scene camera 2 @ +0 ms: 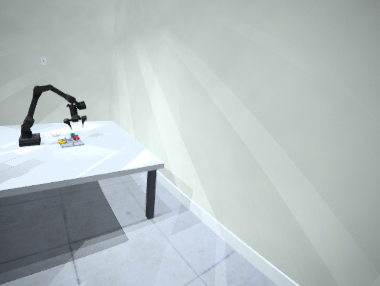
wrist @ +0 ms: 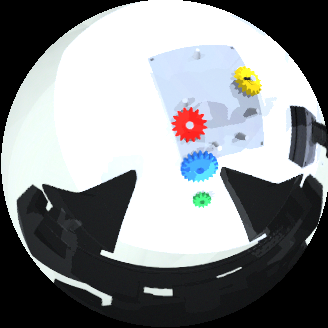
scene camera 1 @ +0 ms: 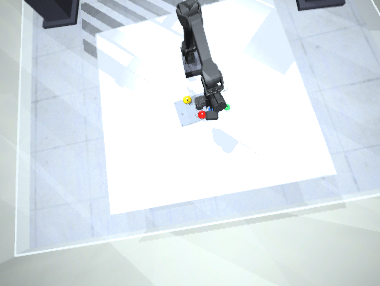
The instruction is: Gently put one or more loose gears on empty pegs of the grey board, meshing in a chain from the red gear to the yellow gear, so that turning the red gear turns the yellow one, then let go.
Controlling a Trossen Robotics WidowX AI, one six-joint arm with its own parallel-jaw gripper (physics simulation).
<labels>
My gripper is open, with nothing in its grasp. Also in view: a blue gear.
</labels>
